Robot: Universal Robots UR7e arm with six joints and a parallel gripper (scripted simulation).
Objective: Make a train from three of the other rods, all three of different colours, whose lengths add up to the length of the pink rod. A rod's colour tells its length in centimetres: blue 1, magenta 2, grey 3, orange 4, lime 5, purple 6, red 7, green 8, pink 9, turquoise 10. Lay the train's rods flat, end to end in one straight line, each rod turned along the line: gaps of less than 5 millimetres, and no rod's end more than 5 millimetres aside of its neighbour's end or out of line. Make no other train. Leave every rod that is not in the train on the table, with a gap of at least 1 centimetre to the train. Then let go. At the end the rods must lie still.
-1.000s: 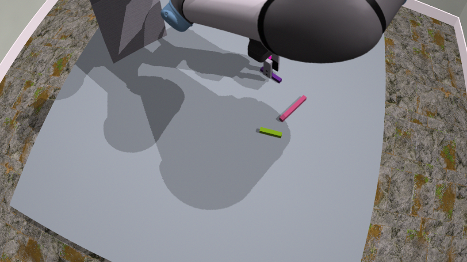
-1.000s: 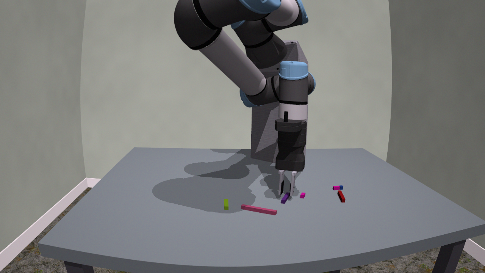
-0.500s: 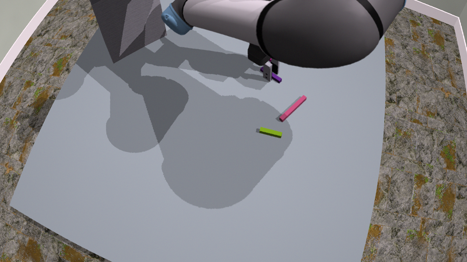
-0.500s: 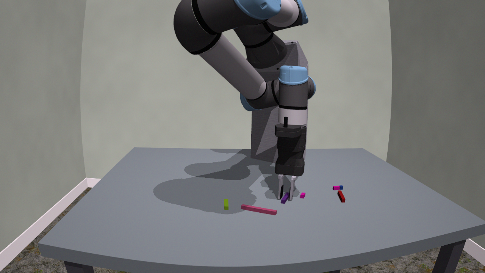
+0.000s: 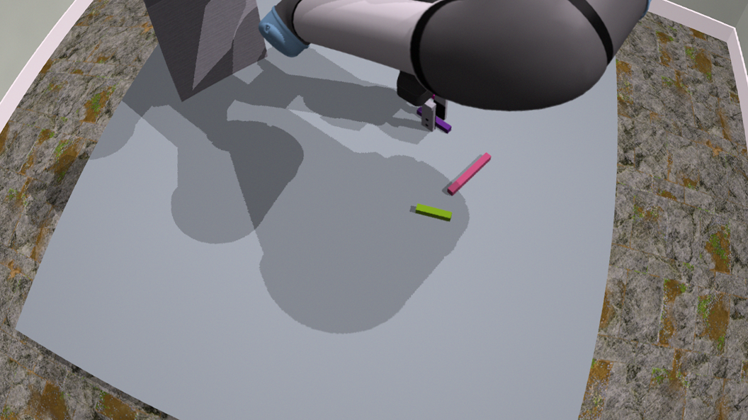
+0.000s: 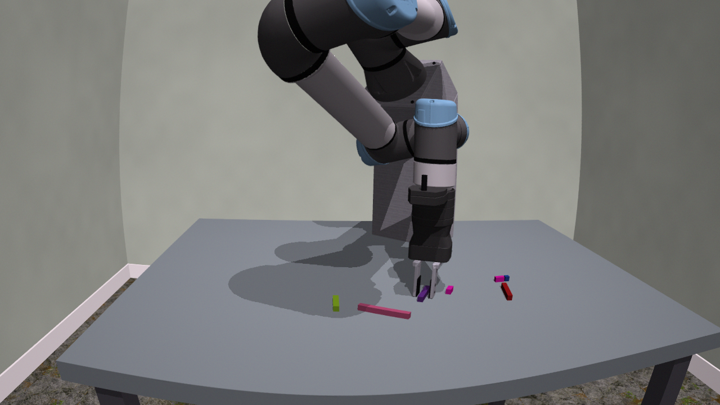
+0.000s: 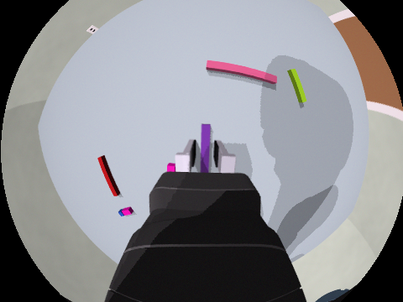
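The purple rod lies 10 mm below my hand. From my hand the other things lie so: lime rod (160 mm to the right, 20 mm ahead, 10 mm below); then red rod (160 mm to the left, 40 mm ahead, 10 mm below); then pink rod (90 mm to the right, 60 mm ahead, 10 mm below).
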